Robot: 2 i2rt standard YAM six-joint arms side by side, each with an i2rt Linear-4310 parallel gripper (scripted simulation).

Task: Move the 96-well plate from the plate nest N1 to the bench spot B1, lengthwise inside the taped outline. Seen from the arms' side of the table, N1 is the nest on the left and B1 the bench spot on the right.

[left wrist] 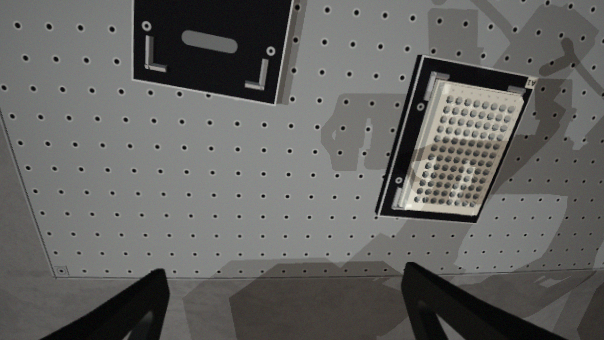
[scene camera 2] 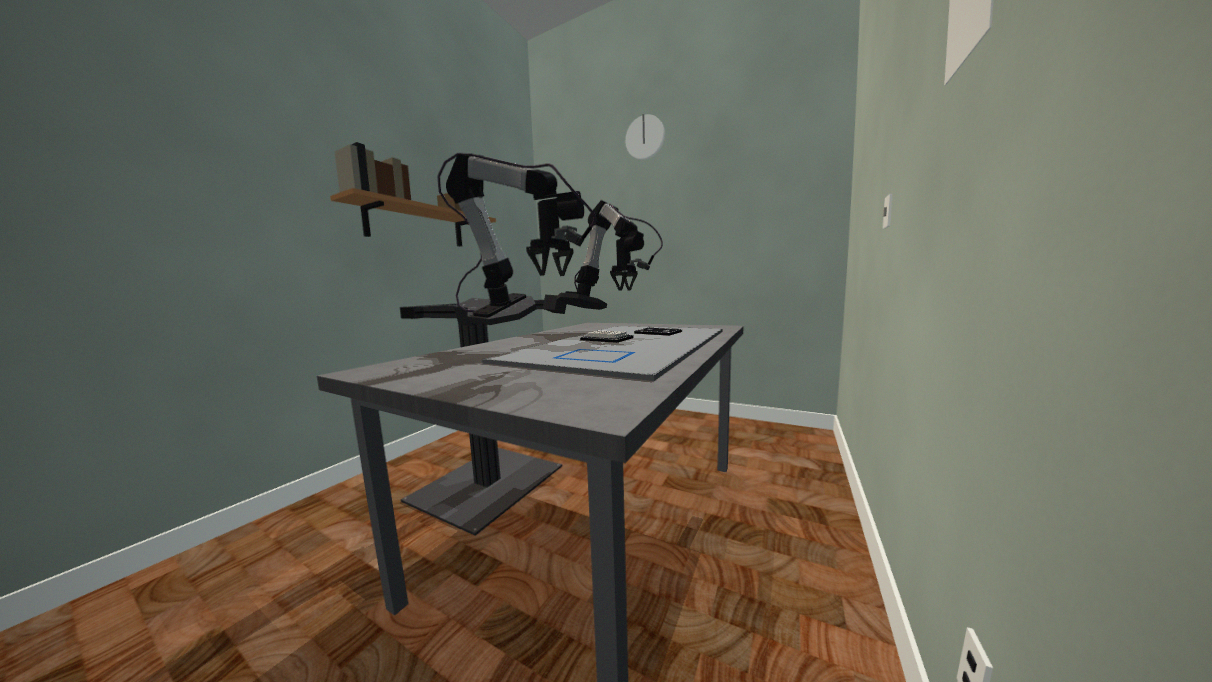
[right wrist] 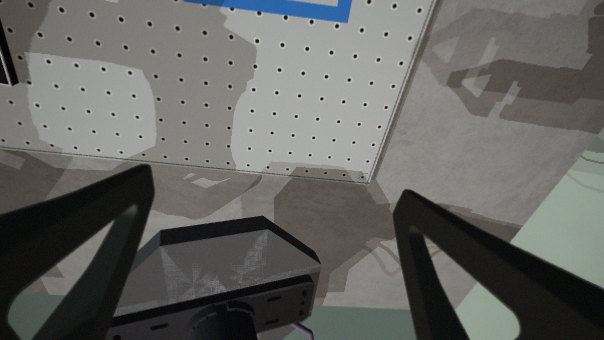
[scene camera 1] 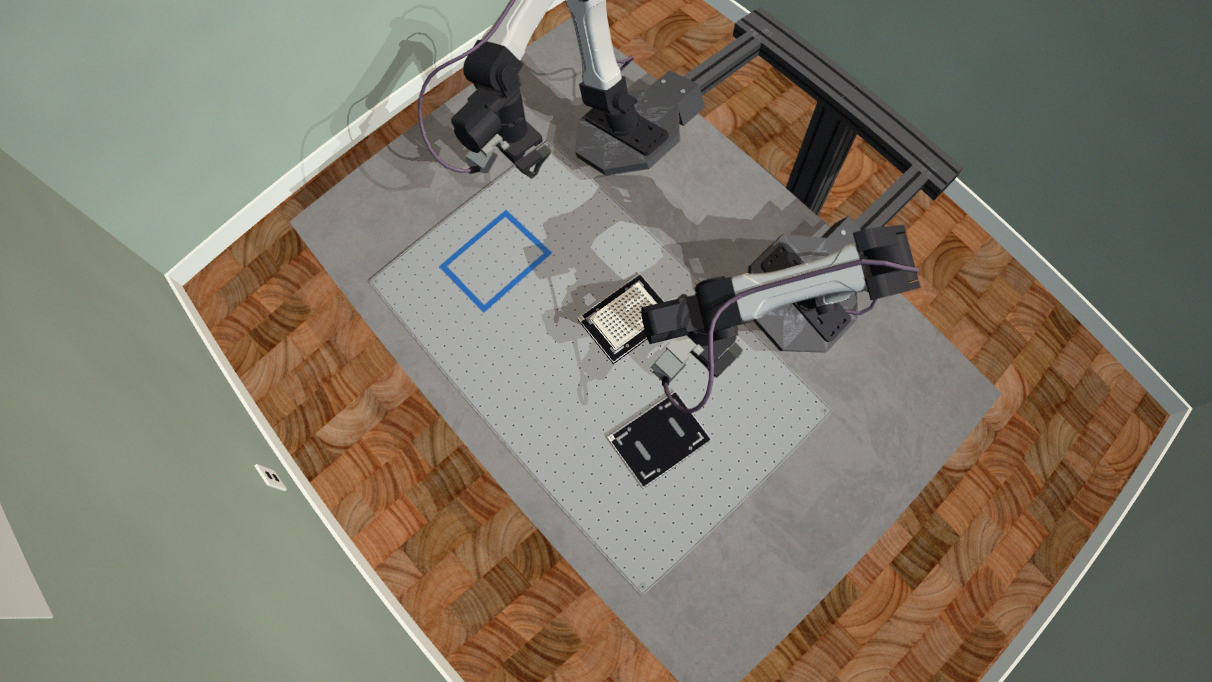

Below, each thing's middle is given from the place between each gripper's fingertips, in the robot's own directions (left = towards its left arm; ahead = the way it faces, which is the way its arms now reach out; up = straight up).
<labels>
My right hand (scene camera 1: 518,161) is 31 cm to the right of the cream 96-well plate (scene camera 1: 626,308) and 22 cm above it.
The cream 96-well plate lies 17 cm to the right of my left hand and 17 cm below it.
</labels>
